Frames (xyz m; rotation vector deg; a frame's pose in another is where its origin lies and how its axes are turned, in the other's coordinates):
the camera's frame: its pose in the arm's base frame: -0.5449 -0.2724 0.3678 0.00 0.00 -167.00
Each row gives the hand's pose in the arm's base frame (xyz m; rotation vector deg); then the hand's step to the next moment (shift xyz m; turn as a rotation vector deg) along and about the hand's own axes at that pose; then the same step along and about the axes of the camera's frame.
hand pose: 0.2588 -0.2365 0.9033 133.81 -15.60 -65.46
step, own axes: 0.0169 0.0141 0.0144 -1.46 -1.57 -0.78
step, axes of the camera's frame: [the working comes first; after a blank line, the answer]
step, axes of the arm's base frame: 0.0000 -0.0238 -0.0112 -0.38 2.18 0.54

0.0054 0.0232 -0.0112 -0.13 -2.21 0.54
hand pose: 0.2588 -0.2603 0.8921 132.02 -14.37 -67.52
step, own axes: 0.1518 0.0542 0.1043 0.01 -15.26 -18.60
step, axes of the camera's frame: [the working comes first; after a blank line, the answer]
step, axes of the arm's base frame: 0.0124 -0.1442 -0.1261 13.66 19.79 0.63

0.0204 0.1433 -0.1261 -17.76 -16.21 0.63
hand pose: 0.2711 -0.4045 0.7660 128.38 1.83 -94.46
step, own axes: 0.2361 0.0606 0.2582 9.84 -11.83 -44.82
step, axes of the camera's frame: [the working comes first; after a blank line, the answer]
step, axes of the arm's base frame: -0.1483 -0.1783 -0.2689 41.70 22.49 -0.85

0.1846 0.1404 -0.2689 -45.69 -12.53 -0.85
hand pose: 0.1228 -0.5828 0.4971 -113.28 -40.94 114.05
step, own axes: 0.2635 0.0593 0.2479 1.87 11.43 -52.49
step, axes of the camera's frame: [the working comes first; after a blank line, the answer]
step, axes of the arm's base frame: -0.2479 0.0397 -0.2671 53.49 0.02 -5.31

0.2326 -0.0945 -0.2671 -52.12 12.01 -5.31
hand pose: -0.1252 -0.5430 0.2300 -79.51 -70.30 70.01
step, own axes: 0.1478 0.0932 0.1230 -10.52 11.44 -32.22
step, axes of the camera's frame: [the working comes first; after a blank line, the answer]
step, axes of the arm's base frame: -0.1079 0.1375 -0.1229 33.07 -12.08 -6.33

0.0742 -0.1583 -0.1229 -29.51 19.21 -6.33
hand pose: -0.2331 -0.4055 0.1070 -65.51 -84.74 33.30
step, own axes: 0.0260 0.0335 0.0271 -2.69 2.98 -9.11
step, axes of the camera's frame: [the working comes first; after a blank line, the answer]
step, axes of the arm's base frame: -0.0119 0.0429 -0.0234 9.29 -3.27 -1.44

0.0019 -0.0445 -0.0234 -8.32 5.28 -1.44
